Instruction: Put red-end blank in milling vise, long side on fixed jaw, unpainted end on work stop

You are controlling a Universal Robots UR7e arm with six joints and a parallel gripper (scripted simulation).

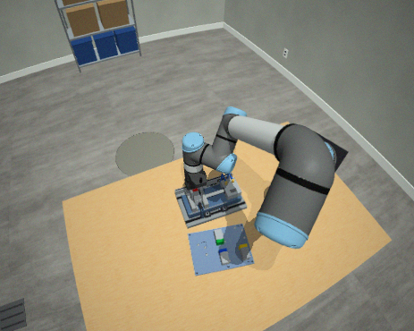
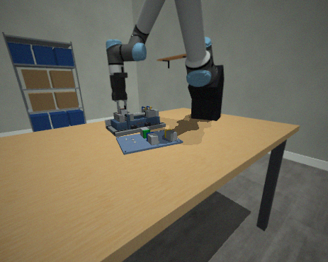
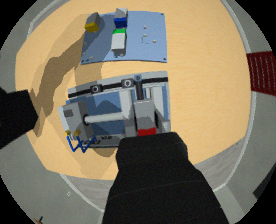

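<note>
Right now my hand is 20 mm above the red-ended blank. Also, from my hand: green-ended blank 80 mm behind, 170 mm to the left, 90 mm below; milling vise 70 mm behind, 20 mm to the right, 80 mm below; plate 80 mm behind, 220 mm to the left, 110 mm below.
</note>
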